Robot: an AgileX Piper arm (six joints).
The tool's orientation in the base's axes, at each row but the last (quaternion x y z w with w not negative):
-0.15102 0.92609 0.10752 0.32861
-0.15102 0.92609 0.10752 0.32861
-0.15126 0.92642 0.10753 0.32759
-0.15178 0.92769 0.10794 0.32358
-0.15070 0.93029 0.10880 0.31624
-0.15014 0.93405 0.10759 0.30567
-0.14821 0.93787 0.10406 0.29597
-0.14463 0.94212 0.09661 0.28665
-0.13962 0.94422 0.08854 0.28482
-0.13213 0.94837 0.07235 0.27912
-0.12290 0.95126 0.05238 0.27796
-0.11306 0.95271 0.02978 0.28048
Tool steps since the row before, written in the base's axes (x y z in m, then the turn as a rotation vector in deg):
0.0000 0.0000 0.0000 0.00 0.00 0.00
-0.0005 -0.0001 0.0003 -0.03 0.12 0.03
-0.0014 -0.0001 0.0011 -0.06 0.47 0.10
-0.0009 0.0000 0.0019 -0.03 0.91 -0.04
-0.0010 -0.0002 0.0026 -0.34 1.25 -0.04
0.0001 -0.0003 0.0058 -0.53 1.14 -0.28
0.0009 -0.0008 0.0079 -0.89 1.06 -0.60
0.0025 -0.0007 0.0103 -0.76 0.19 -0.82
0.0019 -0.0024 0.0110 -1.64 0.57 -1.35
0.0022 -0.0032 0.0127 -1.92 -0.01 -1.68
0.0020 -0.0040 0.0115 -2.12 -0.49 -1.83
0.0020 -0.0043 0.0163 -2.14 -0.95 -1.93
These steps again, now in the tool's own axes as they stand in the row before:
0.0000 0.0000 0.0000 0.00 0.00 0.00
0.0002 0.0001 -0.0005 -0.02 0.13 0.00
0.0004 0.0005 -0.0017 -0.12 0.47 0.03
-0.0005 0.0005 -0.0020 -0.15 0.85 0.29
-0.0008 0.0004 -0.0026 0.02 1.28 0.21
-0.0035 0.0003 -0.0046 0.33 1.22 0.27
-0.0052 -0.0002 -0.0061 0.82 1.23 0.32
-0.0077 -0.0005 -0.0073 1.03 0.35 0.33
-0.0072 -0.0019 -0.0087 1.95 0.94 0.41
-0.0081 -0.0029 -0.0101 2.48 0.44 0.42
-0.0070 -0.0040 -0.0093 2.82 0.03 0.36
-0.0096 -0.0048 -0.0132 2.98 -0.41 0.38

